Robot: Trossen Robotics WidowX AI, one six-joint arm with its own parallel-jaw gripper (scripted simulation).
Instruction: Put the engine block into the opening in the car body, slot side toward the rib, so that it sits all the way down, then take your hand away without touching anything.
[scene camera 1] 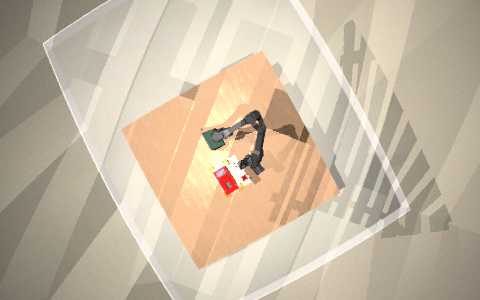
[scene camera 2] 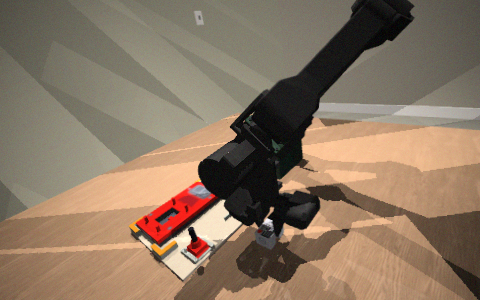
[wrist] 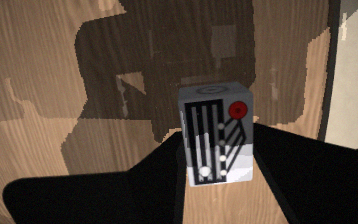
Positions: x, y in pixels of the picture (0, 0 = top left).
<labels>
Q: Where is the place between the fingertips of the gripper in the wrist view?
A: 215, 135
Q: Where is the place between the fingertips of the gripper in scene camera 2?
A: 269, 231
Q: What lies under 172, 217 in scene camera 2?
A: A red car body.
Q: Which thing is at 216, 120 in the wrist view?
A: A grey engine block.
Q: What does the gripper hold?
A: A grey engine block.
</labels>
